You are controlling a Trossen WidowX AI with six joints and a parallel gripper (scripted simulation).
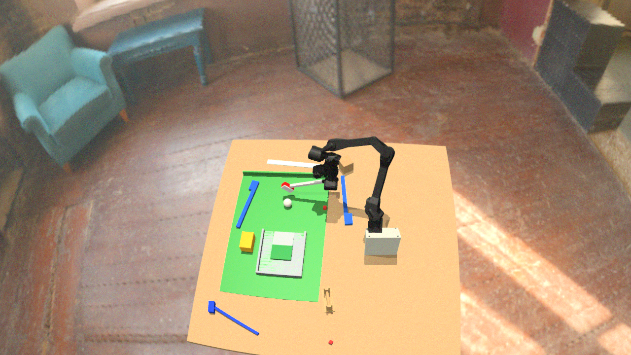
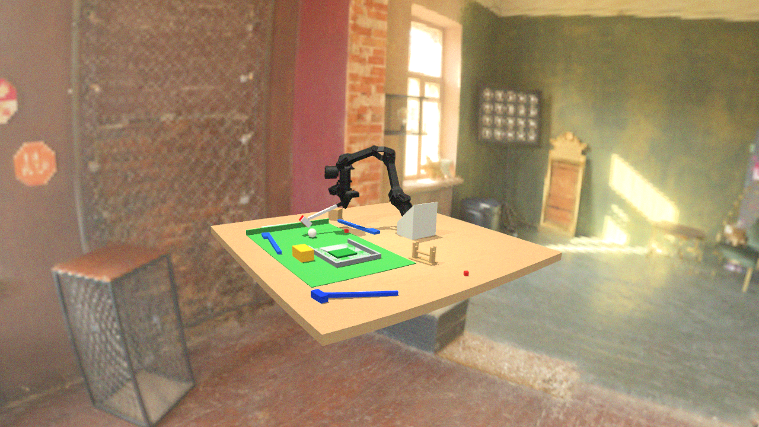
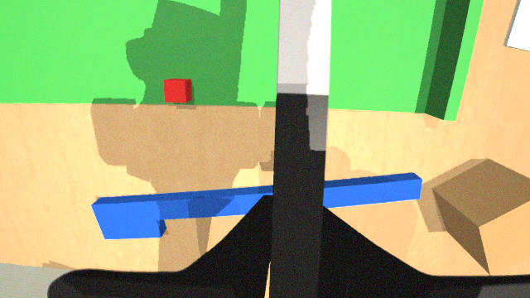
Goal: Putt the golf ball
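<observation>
Right now my gripper tip is 12 cm short of the red putter, 1 cm to the right of it and 1 cm above it. Round my gripper tip: tan block: 19 cm to the right, 8 cm below, 5 cm behind; white golf ball: 22 cm ahead, 8 cm below, 7 cm to the left; white strip: 24 cm ahead, 20 cm to the right, 11 cm below.
</observation>
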